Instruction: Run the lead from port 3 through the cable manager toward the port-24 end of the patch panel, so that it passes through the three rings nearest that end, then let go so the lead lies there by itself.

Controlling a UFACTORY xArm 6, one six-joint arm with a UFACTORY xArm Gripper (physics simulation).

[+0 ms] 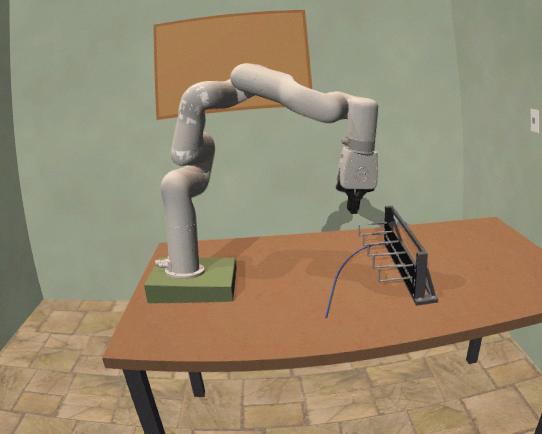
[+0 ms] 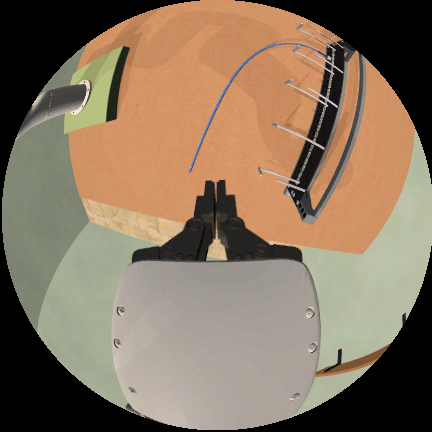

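The blue lead (image 1: 335,280) (image 2: 229,82) runs in an arc from the patch panel (image 1: 421,277) (image 2: 316,125), near the panel's back end, to a free end towards the table's front. Most of the lead lies left of the wire rings (image 1: 379,275) (image 2: 300,136) of the cable manager; at its panel end it passes among the back rings, and I cannot tell whether it goes through any. The front rings hold no lead. My gripper (image 1: 353,212) (image 2: 215,193) is shut and empty, high above the table and apart from the lead. Port numbers are too small to read.
The panel's frame and its rings, which stick out to the left, stand on the right part of the table (image 1: 275,325) (image 2: 150,150). The arm's green base block (image 1: 190,293) (image 2: 107,80) is at the left. A brown board (image 1: 230,60) hangs on the wall behind.
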